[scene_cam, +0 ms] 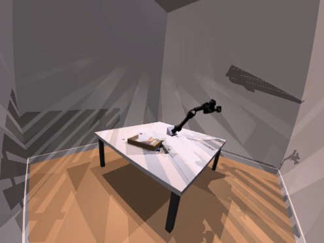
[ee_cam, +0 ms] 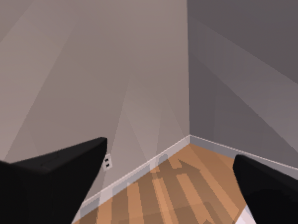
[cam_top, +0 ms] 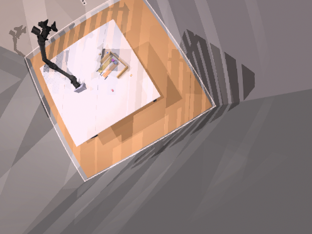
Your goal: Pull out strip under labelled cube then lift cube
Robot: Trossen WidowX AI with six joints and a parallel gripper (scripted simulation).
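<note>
The green cross-hatched strip lies 53 cm to the right of my gripper tip, 44 cm below it and 19 cm ahead of it.
</note>
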